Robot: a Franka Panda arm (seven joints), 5 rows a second.
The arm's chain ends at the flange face. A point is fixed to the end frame.
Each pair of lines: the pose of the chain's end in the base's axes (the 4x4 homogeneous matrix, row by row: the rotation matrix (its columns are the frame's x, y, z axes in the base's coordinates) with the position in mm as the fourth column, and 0 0 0 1 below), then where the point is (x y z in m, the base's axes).
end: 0.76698 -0.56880 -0.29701 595.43; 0.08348 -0.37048 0.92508 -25.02; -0.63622 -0.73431 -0.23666 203.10; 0 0 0 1
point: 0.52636 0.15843 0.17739
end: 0.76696 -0.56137 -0.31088 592.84; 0.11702 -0.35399 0.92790 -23.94; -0.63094 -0.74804 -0.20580 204.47; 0 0 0 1
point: 0.52098 0.15918 0.18484
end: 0.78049 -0.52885 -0.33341 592.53; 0.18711 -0.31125 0.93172 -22.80; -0.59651 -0.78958 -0.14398 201.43; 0 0 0 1
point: 0.51564 0.15916 0.19361
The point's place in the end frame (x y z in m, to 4 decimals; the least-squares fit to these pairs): -0.0213 -0.0098 0.1963
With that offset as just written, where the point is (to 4 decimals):
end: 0.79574 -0.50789 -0.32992 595.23; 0.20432 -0.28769 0.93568 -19.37; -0.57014 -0.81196 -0.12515 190.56; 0 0 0 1
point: 0.5185 0.1628 0.1861
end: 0.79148 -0.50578 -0.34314 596.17; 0.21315 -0.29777 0.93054 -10.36; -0.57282 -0.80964 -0.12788 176.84; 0 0 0 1
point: 0.5169 0.1707 0.1719
